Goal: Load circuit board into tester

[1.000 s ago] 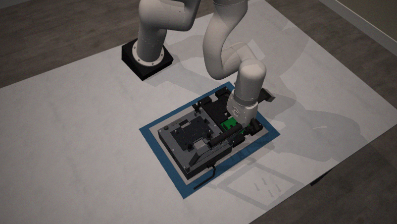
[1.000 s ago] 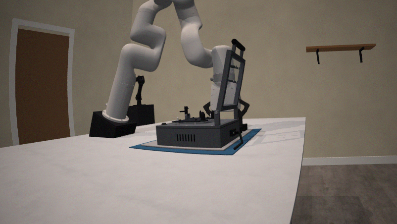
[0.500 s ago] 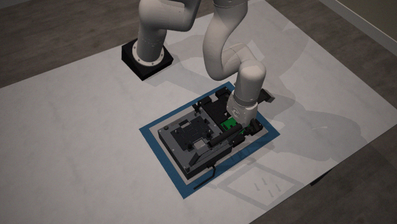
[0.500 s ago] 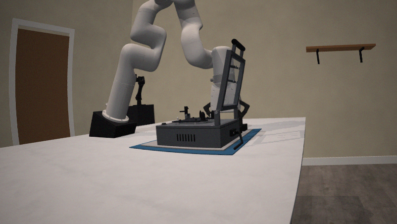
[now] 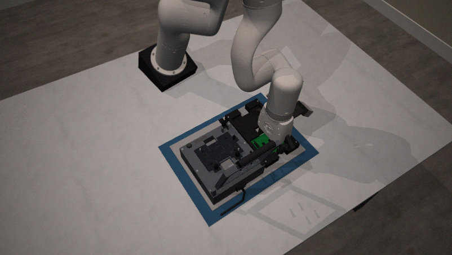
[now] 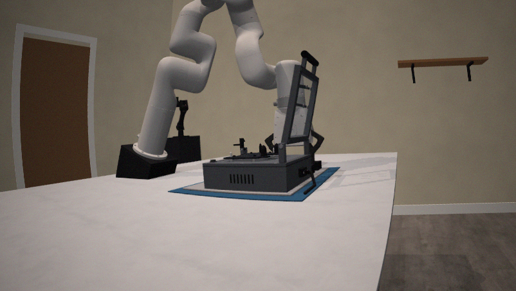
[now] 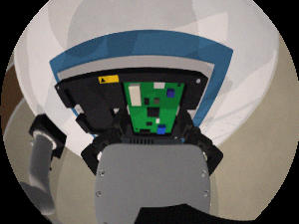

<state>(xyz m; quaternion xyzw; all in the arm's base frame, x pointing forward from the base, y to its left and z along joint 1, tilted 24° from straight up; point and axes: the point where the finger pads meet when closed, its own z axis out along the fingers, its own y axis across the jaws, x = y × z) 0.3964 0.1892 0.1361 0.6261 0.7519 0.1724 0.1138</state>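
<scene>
Right now the green circuit board is right at my hand. The rest, counted from my hand: lid: 120 mm ahead, 150 mm to the right, 160 mm above; pin plate: 170 mm to the right, 50 mm above; tester: 20 mm ahead, 130 mm to the right, 90 mm above.
</scene>
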